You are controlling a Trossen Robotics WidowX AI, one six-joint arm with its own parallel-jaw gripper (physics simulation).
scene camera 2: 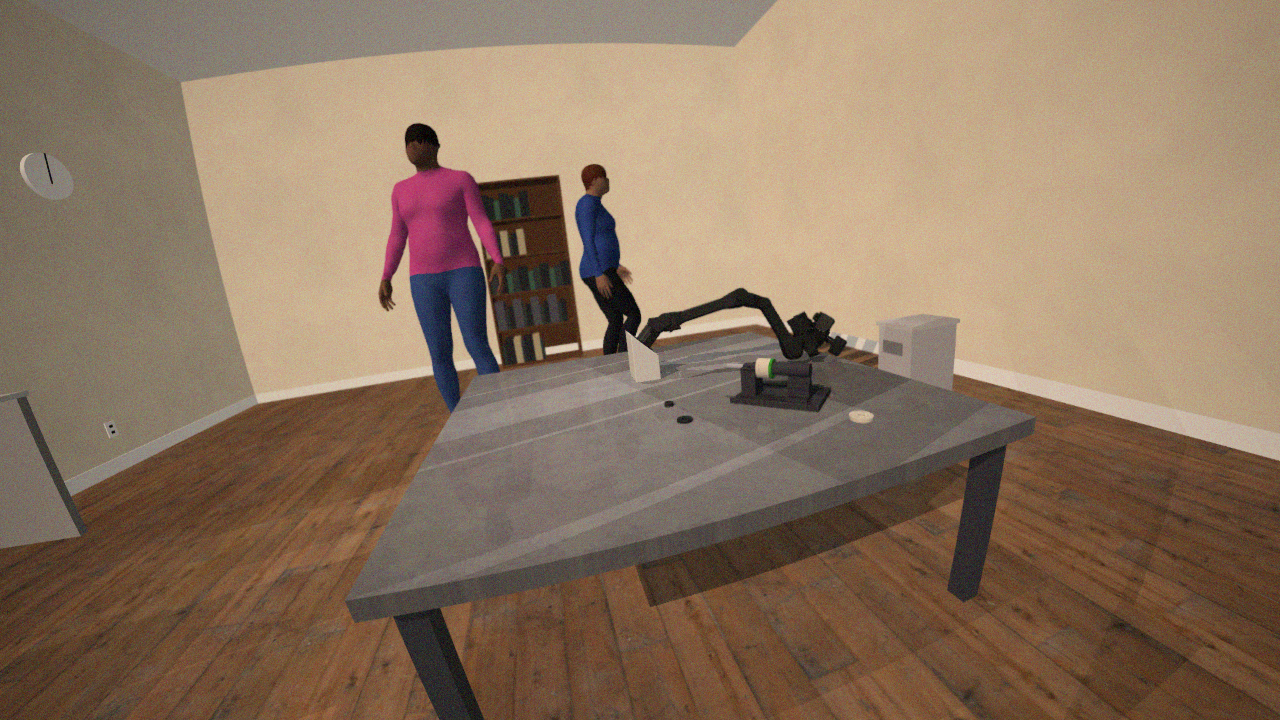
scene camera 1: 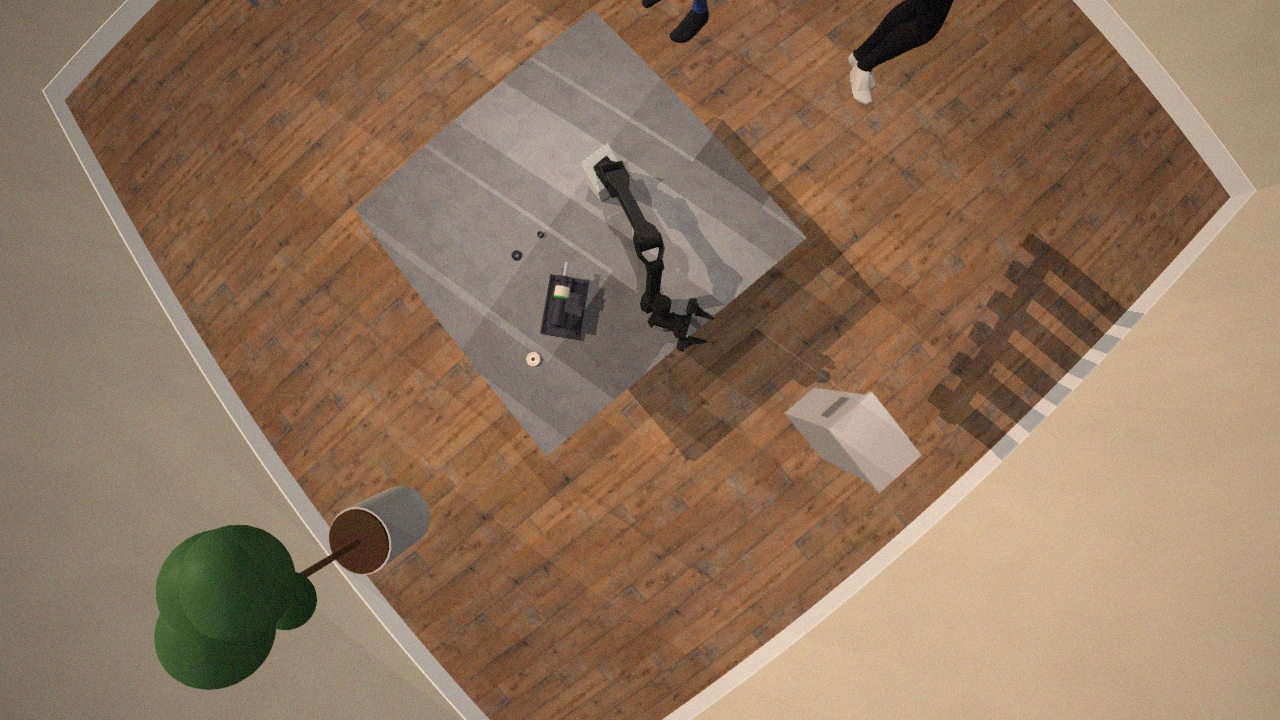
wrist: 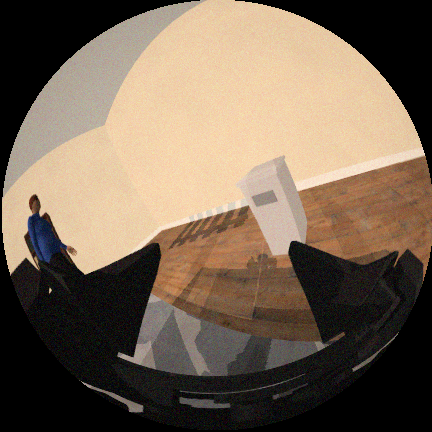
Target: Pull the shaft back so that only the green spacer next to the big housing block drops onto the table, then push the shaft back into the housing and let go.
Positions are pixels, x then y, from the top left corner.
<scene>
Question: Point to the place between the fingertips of my gripper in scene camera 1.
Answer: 710, 330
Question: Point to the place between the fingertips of my gripper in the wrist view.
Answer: At 226, 249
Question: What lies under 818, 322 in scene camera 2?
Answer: My gripper.
</scene>
